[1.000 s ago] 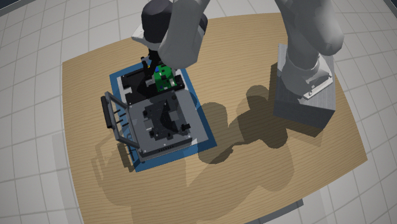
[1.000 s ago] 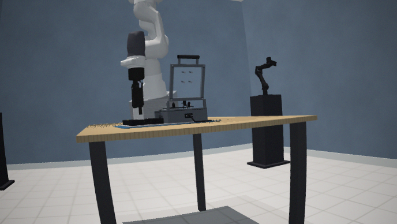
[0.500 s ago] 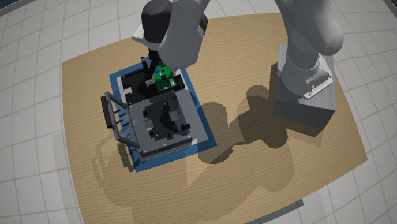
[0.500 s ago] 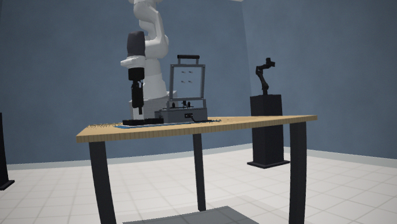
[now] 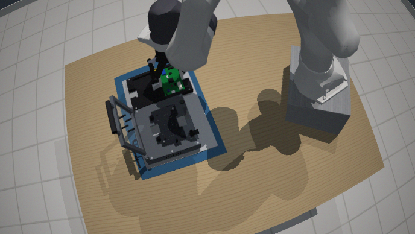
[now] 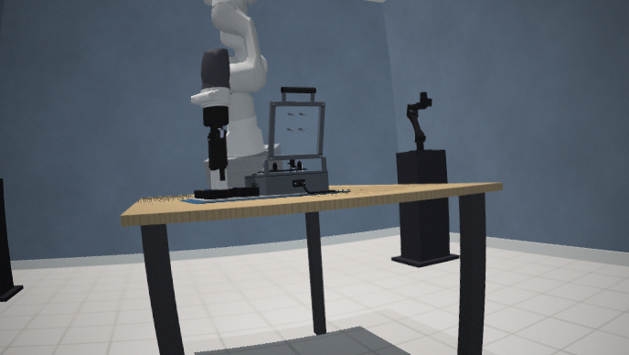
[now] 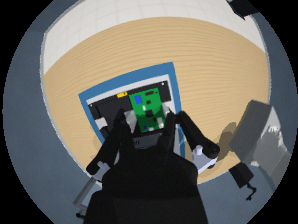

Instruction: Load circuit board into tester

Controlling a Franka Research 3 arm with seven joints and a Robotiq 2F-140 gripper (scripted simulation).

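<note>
My gripper is now 20 mm past the black post, 230 mm to the right of it and 40 mm below it. Also, from my hand: green circuit board 20 mm below; see-through lid 170 mm ahead, 190 mm to the left, 140 mm above.
</note>
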